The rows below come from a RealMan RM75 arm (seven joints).
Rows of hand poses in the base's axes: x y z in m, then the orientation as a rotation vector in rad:
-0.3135, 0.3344, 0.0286, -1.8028, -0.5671, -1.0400
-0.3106, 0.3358, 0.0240, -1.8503, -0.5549, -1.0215
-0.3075, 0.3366, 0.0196, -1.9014, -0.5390, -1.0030
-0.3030, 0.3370, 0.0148, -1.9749, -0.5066, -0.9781
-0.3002, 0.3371, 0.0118, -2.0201, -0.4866, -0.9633
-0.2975, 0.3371, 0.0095, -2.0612, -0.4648, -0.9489
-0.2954, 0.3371, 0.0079, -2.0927, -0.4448, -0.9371
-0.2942, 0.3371, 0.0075, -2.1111, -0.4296, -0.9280
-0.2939, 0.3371, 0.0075, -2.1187, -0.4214, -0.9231
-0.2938, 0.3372, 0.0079, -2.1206, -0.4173, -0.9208
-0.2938, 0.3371, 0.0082, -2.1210, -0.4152, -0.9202
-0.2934, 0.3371, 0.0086, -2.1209, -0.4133, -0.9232
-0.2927, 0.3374, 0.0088, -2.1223, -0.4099, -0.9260
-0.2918, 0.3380, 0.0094, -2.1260, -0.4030, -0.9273
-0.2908, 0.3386, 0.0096, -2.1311, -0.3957, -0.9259
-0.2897, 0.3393, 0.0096, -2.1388, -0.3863, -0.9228
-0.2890, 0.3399, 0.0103, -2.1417, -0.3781, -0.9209
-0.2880, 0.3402, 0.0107, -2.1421, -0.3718, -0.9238
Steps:
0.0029, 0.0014, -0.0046, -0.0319, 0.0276, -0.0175
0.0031, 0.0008, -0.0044, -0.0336, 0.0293, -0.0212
0.0045, 0.0004, -0.0048, -0.0449, 0.0437, -0.0369
0.0028, 0.0001, -0.0030, -0.0282, 0.0259, -0.0231
0.0027, 0.0000, -0.0023, -0.0244, 0.0250, -0.0228
0.0021, 0.0000, -0.0016, -0.0176, 0.0205, -0.0191
0.0012, 0.0000, -0.0004, -0.0087, 0.0146, -0.0124
0.0003, 0.0000, 0.0000, -0.0028, 0.0074, -0.0058
0.0001, 0.0001, 0.0004, 0.0002, 0.0033, -0.0023
0.0000, -0.0001, 0.0003, 0.0006, 0.0012, -0.0012
0.0004, 0.0000, 0.0004, 0.0005, -0.0015, -0.0023
0.0007, 0.0003, 0.0002, -0.0002, -0.0006, -0.0037
0.0009, 0.0006, 0.0006, -0.0007, 0.0020, -0.0061
0.0010, 0.0006, 0.0002, -0.0014, 0.0042, -0.0058
0.0011, 0.0007, 0.0000, -0.0027, 0.0065, -0.0073
0.0007, 0.0006, 0.0007, 0.0009, 0.0044, -0.0053
0.0010, 0.0003, 0.0004, 0.0017, 0.0000, -0.0052

